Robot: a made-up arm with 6 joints.
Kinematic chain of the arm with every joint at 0, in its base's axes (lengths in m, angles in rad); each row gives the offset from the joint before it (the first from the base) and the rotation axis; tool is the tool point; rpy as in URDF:
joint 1: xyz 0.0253 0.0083 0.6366 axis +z
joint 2: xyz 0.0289 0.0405 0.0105 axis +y
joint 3: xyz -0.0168 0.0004 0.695 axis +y
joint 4: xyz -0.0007 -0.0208 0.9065 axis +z
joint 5: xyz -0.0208 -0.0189 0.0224 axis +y
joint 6: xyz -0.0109 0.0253 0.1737 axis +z
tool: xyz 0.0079 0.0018 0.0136 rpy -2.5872 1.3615 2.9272
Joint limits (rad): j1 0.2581..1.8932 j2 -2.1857..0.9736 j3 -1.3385..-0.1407 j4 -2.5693..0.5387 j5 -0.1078..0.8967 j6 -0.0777..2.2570
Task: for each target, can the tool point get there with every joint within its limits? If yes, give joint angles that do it. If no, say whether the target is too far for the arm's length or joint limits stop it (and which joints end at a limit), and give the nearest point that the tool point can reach.
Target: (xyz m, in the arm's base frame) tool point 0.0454 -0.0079 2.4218
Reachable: yes | joints 1.2353 0.2172 -0.3758 -1.8019 0.4055 1.4659
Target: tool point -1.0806 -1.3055 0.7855
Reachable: yes | joints 0.8812 -1.2349 -0.4830 -0.1745 0.6268 0.5691
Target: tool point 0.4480 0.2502 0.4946
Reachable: no: joint limits stop it (at a limit: joint 1, joint 2, joint 3, joint 5, joint 6) | nearest point 0.0900 -0.0170 -0.7023 | short by 1.278 m
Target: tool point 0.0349 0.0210 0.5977
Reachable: no: joint limits stop it (at a limit: joint 1, joint 3, joint 4, joint 5, joint 6) | nearest point 0.2266 -0.4263 -0.6064 | short by 1.299 m
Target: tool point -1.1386 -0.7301 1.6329
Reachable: yes | joints 0.5267 -0.6435 -0.5740 -0.8684 0.7571 0.3033
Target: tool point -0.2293 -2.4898 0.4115
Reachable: no: too far | nearest point -0.1546 -1.7568 0.4798 | short by 0.740 m
